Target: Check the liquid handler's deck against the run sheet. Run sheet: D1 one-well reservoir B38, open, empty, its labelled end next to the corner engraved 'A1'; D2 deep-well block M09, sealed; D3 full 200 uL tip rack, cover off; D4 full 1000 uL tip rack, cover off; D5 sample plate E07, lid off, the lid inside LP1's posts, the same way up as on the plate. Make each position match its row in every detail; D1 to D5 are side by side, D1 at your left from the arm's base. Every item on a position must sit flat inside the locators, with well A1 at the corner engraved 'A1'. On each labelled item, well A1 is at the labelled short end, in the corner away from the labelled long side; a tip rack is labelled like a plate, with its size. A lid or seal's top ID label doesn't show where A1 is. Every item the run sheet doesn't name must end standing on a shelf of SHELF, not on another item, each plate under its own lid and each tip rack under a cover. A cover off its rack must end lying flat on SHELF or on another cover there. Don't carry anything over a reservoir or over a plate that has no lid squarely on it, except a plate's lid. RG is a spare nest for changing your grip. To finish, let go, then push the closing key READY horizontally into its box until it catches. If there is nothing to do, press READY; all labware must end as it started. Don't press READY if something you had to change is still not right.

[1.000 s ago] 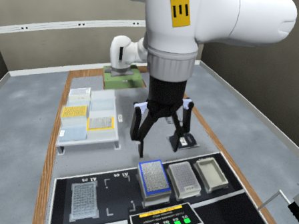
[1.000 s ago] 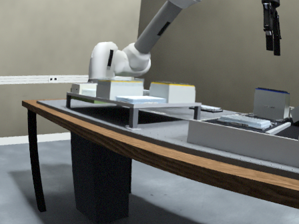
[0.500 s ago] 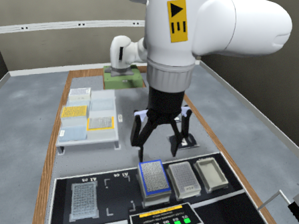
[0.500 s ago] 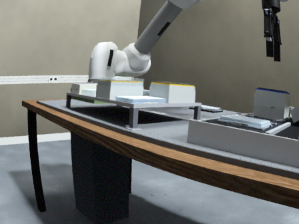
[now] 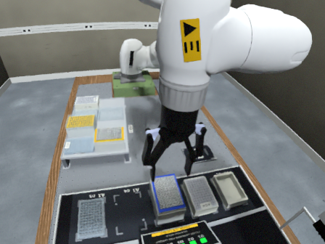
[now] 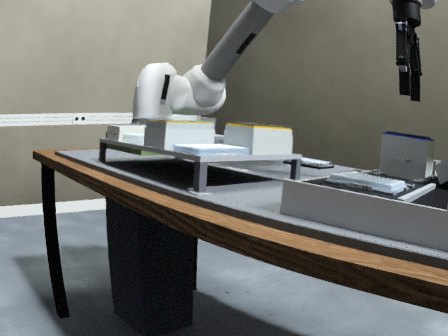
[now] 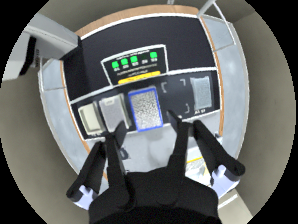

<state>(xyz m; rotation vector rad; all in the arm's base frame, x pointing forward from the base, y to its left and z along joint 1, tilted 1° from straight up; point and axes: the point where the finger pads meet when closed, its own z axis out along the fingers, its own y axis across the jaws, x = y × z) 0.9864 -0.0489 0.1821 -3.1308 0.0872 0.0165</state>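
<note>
Right now the blue-rimmed tip rack is 1 cm behind my hand, 1 cm to the right of it and 14 cm below it. The rest, counted from my hand: cream reservoir 1 cm ahead, 25 cm to the left, 20 cm below; deep-well block 1 cm ahead, 12 cm to the left, 19 cm below; clear sample plate 1 cm behind, 25 cm to the right, 20 cm below.
</note>
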